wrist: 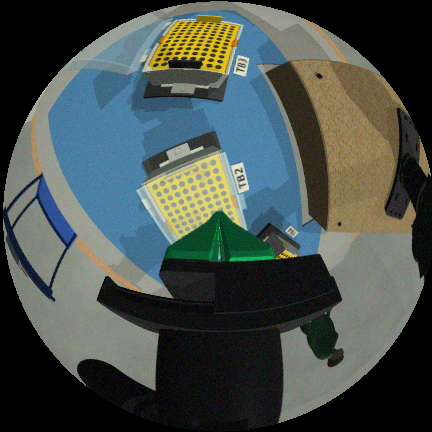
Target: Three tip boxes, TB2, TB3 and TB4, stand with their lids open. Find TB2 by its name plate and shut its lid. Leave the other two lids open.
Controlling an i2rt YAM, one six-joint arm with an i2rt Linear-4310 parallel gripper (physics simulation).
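Places are measured from the arm's base along level axes (x left, y back, z up), in centimetres.
Where they show: gripper, fingertip midpoint: point(218, 216).
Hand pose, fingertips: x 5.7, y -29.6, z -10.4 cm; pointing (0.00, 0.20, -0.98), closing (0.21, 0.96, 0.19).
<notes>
After its pixels a point has its place.
Tip box TB2 point(192, 192) {x 3.2, y -31.3, z -11.6 cm} stands in the middle of the wrist view, its name plate point(240, 177) {x 6.1, y -24.7, z -19.1 cm} beside it on the right. Its clear lid lies over the yellow, pale-looking rack and looks shut. Tip box TB3 point(197, 47) {x -12.7, y -27.1, z -13.5 cm} stands at the top, its bright yellow rack uncovered and its clear lid point(107, 62) standing open to the left. Tip box TB4 point(282, 245) {x 18.7, y -19.6, z -14.4 cm} shows in part at the lower right, behind the gripper; its lid cannot be made out. My gripper point(218, 216) {x 5.7, y -29.6, z -10.4 cm} is shut and empty, its green fingertips in front of TB2's near edge; whether they touch it I cannot tell.
The boxes stand on a blue mat point(90, 170) {x -3.6, y -46.9, z -19.3 cm}. A tan wooden block point(350, 165) {x 3.4, y -9.9, z -10.0 cm} with a dark side stands to the right, with a black bracket point(399, 175) on it. A blue-framed rack point(57, 212) is at the left. A figure in green point(321, 335) shows at the lower right.
</notes>
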